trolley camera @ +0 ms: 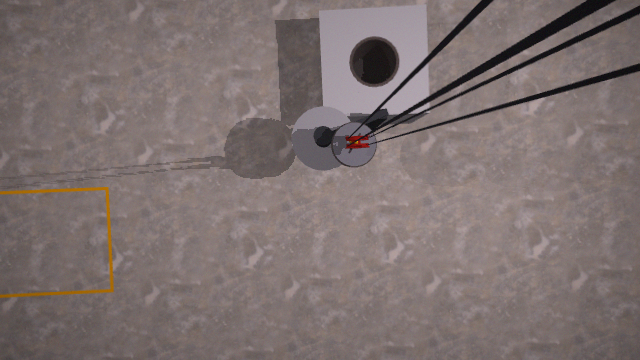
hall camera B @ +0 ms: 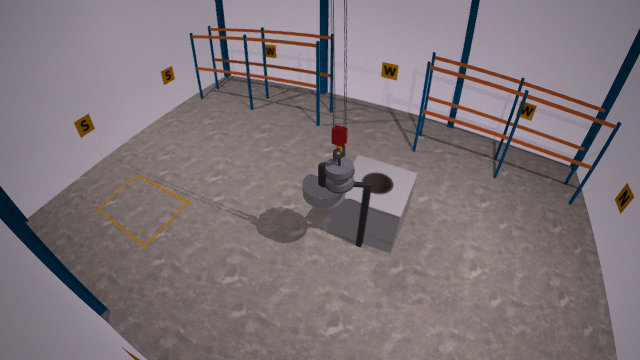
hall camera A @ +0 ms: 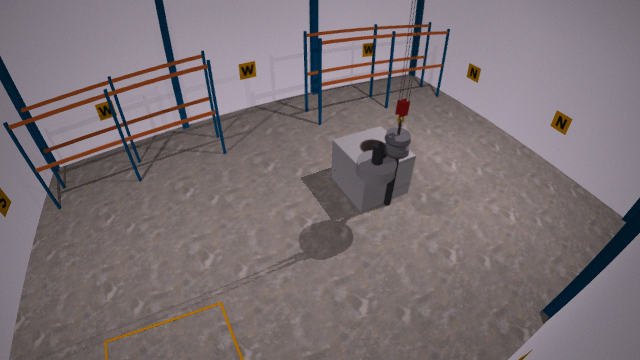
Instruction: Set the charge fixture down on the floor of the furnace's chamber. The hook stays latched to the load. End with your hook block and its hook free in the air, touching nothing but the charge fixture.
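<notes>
The grey, round, tiered charge fixture (hall camera A: 398, 145) (hall camera B: 339, 178) (trolley camera: 354, 159) hangs upright from my hook (hall camera A: 400, 120) (hall camera B: 340, 149) (trolley camera: 357, 142) below the red hook block (hall camera A: 402, 108) (hall camera B: 339, 135). The hook is latched to it. The white box furnace (hall camera A: 346, 172) (hall camera B: 402, 187) (trolley camera: 340, 60) has a round chamber opening (hall camera A: 371, 146) (hall camera B: 377, 183) (trolley camera: 374, 61) in its top. In the trolley view the fixture is below the opening, outside the furnace top's edge, and overlaps the right part of the round lid (hall camera A: 369, 171) (hall camera B: 317, 195) (trolley camera: 310, 152). Whether they touch is unclear. The chamber floor is hidden.
The lid's black arm and post (hall camera A: 389, 192) (hall camera B: 364, 220) (trolley camera: 378, 120) stand against the furnace, close to the fixture in view. Two blue-and-orange racks (hall camera A: 123, 135) (hall camera A: 320, 100) (hall camera B: 318, 105) (hall camera B: 417, 132) stand along the W wall. An orange floor rectangle (hall camera A: 163, 322) (hall camera B: 163, 188) (trolley camera: 110, 239) lies away from the furnace.
</notes>
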